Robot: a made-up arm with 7 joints. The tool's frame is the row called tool.
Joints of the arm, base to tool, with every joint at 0 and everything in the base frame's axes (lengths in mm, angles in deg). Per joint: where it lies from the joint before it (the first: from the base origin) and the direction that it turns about. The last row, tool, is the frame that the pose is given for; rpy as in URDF.
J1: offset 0 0 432 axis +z
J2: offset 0 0 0 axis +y
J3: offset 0 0 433 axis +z
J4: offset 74 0 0 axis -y
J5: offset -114 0 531 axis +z
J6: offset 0 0 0 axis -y
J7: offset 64 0 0 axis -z
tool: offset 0 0 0 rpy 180 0 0
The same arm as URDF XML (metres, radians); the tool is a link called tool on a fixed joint. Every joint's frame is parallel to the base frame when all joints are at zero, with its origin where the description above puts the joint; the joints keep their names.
<robot name="arm">
<joint name="J1" type="continuous"><parent link="base"/><child link="link1"/><origin xyz="0 0 0.432" rpy="0 0 0"/><axis xyz="0 0 1"/></joint>
<joint name="J2" type="continuous"><parent link="link1"/><child link="link2"/><origin xyz="0 0 0" rpy="0 0 0"/><axis xyz="0 1 0"/></joint>
<joint name="J3" type="continuous"><parent link="link2"/><child link="link3"/><origin xyz="0 0 0.433" rpy="0 0 0"/><axis xyz="0 0 1"/></joint>
<joint name="J4" type="continuous"><parent link="link3"/><child link="link4"/><origin xyz="0.074 0 0" rpy="0 0 0"/><axis xyz="0 -1 0"/></joint>
<joint name="J5" type="continuous"><parent link="link4"/><child link="link5"/><origin xyz="-0.114 0 0.531" rpy="0 0 0"/><axis xyz="0 0 1"/></joint>
<joint name="J6" type="continuous"><parent link="link5"/><child link="link6"/><origin xyz="0 0 0" rpy="0 0 0"/><axis xyz="0 -1 0"/></joint>
<joint name="J7" type="continuous"><parent link="link6"/><child link="link7"/><origin xyz="0.064 0 0" rpy="0 0 0"/><axis xyz="0 0 -1"/></joint>
<joint name="tool_joint" type="fixed"><parent link="link7"/><child link="tool"/><origin xyz="0 0 0" rpy="3.1416 0 0"/></joint>
<link name="base"/>
<link name="link1"/>
<link name="link2"/>
<link name="link3"/>
<link name="link4"/>
<link name="link5"/>
<link name="link6"/>
<link name="link7"/>
<link name="tool"/>
</robot>

